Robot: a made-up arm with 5 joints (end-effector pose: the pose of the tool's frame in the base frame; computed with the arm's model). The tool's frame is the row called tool. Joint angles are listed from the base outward.
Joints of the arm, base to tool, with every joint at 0 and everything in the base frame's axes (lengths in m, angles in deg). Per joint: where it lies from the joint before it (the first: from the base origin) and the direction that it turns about. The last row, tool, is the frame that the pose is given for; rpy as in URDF.
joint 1: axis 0 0 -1 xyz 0.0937 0 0.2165
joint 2: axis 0 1 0 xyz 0.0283 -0.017 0.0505
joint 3: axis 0 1 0 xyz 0.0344 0 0.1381
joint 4: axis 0 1 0 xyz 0.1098 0 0.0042
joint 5: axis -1 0 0 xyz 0.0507 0.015 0
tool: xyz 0 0 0 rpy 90 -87.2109 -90
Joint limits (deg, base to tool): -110..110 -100..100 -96.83..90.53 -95..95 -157.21..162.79
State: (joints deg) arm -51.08 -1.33 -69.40 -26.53 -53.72
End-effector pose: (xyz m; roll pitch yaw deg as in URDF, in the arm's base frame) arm 0.1489 0.0651 0.5612 -173.94 4.00 -72.20
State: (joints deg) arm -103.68 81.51 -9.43 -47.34 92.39
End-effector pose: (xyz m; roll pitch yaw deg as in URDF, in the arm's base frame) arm 0.0356 0.2471 0.1290 -65.26 -0.36 -166.49
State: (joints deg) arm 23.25 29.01 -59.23 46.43 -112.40
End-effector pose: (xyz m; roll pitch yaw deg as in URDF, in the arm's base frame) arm 0.3380 -0.1072 0.4158 72.19 24.12 -120.73
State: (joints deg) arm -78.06 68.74 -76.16 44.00 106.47
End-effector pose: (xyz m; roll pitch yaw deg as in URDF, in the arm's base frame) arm 0.1616 0.3112 0.2731 -52.63 10.95 176.31
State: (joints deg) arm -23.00 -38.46 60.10 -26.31 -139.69
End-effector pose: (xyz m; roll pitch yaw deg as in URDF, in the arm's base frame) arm 0.2081 0.0464 0.3641 97.64 52.23 -60.95
